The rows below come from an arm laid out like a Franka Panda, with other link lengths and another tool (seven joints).
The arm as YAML. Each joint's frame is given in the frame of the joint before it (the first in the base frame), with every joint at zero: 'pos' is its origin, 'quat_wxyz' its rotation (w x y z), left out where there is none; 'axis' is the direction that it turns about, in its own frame. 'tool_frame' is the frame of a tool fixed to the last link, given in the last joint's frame.
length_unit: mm
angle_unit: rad
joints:
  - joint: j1
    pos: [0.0, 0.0, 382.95]
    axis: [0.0, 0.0, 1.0]
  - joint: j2
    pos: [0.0, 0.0, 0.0]
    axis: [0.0, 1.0, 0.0]
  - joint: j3
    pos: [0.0, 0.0, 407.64]
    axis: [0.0, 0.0, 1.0]
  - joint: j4
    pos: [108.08, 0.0, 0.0]
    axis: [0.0, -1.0, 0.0]
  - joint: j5
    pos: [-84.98, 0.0, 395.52]
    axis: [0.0, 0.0, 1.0]
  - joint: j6
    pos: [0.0, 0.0, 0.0]
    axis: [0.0, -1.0, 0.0]
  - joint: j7
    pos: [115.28, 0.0, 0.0]
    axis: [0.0, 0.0, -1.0]
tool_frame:
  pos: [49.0, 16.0, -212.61]
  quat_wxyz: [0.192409, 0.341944, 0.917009, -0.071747]
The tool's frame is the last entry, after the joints.
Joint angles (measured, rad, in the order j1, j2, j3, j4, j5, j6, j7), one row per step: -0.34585 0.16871 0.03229 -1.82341 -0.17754 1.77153 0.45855; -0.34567 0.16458 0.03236 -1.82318 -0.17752 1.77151 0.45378; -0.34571 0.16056 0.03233 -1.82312 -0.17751 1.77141 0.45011; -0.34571 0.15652 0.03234 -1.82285 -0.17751 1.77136 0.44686; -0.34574 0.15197 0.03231 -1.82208 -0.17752 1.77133 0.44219; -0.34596 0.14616 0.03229 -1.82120 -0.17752 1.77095 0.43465; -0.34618 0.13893 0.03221 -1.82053 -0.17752 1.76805 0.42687; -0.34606 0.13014 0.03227 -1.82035 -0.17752 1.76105 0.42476; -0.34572 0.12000 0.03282 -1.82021 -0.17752 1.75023 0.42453; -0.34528 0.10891 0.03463 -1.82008 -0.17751 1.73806 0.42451; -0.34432 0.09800 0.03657 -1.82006 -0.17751 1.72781 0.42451; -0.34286 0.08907 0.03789 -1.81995 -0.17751 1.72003 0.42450; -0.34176 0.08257 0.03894 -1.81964 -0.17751 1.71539 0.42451; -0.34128 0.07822 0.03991 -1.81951 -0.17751 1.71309 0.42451; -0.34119 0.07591 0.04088 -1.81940 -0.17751 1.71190 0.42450
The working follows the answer.
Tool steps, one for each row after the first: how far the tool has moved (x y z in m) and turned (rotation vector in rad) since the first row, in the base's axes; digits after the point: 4 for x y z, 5 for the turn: 0.0000 0.0004 0.0029 -0.00024 -0.00364 0.00483; -0.0002 0.0007 0.0057 -0.00068 -0.00703 0.00828; -0.0003 0.0009 0.0086 -0.00133 -0.01073 0.01142; -0.0003 0.0011 0.0120 -0.00200 -0.01524 0.01586; -0.0005 0.0014 0.0164 -0.00237 -0.02042 0.02285; -0.0014 0.0018 0.0213 -0.00253 -0.02429 0.02961; -0.0037 0.0025 0.0265 -0.00340 -0.02580 0.03072; -0.0068 0.0038 0.0322 -0.00414 -0.02511 0.03011; -0.0101 0.0061 0.0384 -0.00476 -0.02408 0.03041; -0.0129 0.0086 0.0445 -0.00578 -0.02462 0.03165; -0.0150 0.0110 0.0496 -0.00683 -0.02572 0.03317; -0.0162 0.0127 0.0536 -0.00792 -0.02771 0.03456; -0.0168 0.0139 0.0563 -0.00882 -0.02975 0.03563; -0.0171 0.0146 0.0577 -0.00927 -0.03091 0.03650
Tool pose at each row, in the base's axes (x y z in m, rotation vector in rad; rounded; the steps above come from the unrounded poses): 0.6425 -0.2491 0.4421 1.81860 2.21666 -0.74594; 0.6425 -0.2487 0.4451 1.81240 2.21782 -0.74136; 0.6423 -0.2485 0.4478 1.80783 2.21793 -0.73751; 0.6422 -0.2483 0.4507 1.80354 2.21746 -0.73361; 0.6422 -0.2480 0.4542 1.79760 2.21741 -0.72860; 0.6421 -0.2478 0.4585 1.78863 2.21901 -0.72213; 0.6411 -0.2473 0.4634 1.78006 2.22139 -0.71690; 0.6389 -0.2466 0.4687 1.77824 2.22058 -0.71593; 0.6357 -0.2453 0.4744 1.77869 2.22001 -0.71750; 0.6324 -0.2431 0.4805 1.77807 2.22039 -0.71913; 0.6296 -0.2405 0.4867 1.77606 2.22017 -0.71932; 0.6276 -0.2382 0.4918 1.77367 2.21978 -0.71888; 0.6264 -0.2364 0.4957 1.77141 2.21869 -0.71756; 0.6257 -0.2353 0.4984 1.76962 2.21751 -0.71607; 0.6255 -0.2345 0.4999 1.76831 2.21706 -0.71512

